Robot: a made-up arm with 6 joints.
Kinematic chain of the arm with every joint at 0, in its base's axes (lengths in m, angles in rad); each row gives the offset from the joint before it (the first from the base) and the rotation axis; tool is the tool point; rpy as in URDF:
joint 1: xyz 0 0 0.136 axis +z
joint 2: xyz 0 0 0 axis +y
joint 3: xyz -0.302 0 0.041 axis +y
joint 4: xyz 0.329 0 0.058 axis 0.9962 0 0.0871
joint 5: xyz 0 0 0 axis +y
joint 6: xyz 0.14 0 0.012 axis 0.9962 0 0.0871
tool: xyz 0 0 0 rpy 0 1.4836 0
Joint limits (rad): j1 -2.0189..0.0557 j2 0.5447..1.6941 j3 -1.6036..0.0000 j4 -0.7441..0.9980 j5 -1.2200..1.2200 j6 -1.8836..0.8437
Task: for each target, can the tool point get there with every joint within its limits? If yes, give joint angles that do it. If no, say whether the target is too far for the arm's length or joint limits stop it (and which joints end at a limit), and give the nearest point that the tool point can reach.
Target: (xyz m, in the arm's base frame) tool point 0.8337 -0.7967 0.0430
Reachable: no: too far | nearest point 0.3790 -0.3622 0.2697 | short by 0.668 m
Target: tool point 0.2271 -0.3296 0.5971
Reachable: yes | joints -0.9071 1.3792 -1.3506 0.2305 -0.8540 0.3822
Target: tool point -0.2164 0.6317 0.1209
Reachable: no: joint limits stop it (at a limit: joint 1, joint 2, joint 3, joint 4, joint 5) | nearest point 0.0155 0.1120 0.0516 | short by 0.573 m
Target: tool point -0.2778 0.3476 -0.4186
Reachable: no: joint limits stop it (at a limit: joint 1, joint 2, joint 3, joint 4) | nearest point -0.0668 0.0073 -0.0052 | short by 0.575 m
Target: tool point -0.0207 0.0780 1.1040
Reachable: no: too far | nearest point -0.0141 0.0532 0.7966 | short by 0.309 m
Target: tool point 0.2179 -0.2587 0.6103
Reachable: yes | joints -0.7287 1.1559 -1.2637 0.6167 -0.6329 0.4731
